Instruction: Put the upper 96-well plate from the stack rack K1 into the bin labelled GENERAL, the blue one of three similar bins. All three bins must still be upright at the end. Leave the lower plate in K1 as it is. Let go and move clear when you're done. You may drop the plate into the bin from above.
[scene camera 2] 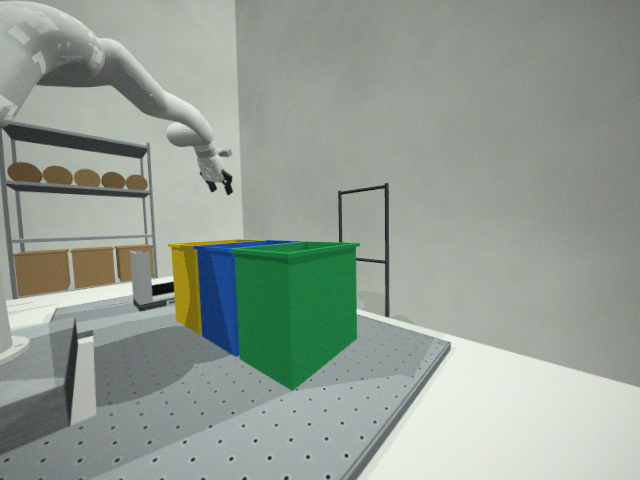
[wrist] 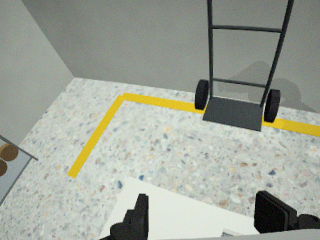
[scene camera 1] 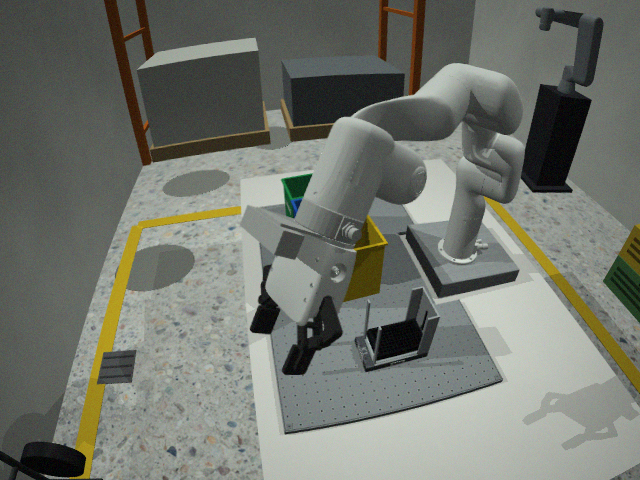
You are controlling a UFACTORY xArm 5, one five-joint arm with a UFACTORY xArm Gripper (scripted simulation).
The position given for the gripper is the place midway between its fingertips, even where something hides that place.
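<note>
The gripper [scene camera 1: 275, 351], visible also in scene camera 2 [scene camera 2: 222, 192] and the wrist view [wrist: 202, 211]. Black 96-well plate [scene camera 1: 400, 345], out of frame in the wrist view. Blue bin [scene camera 2: 216, 267], out of frame in the wrist view. Yellow bin [scene camera 2: 185, 262], visible also in scene camera 1 [scene camera 1: 366, 278]. Green bin [scene camera 2: 296, 302].
</note>
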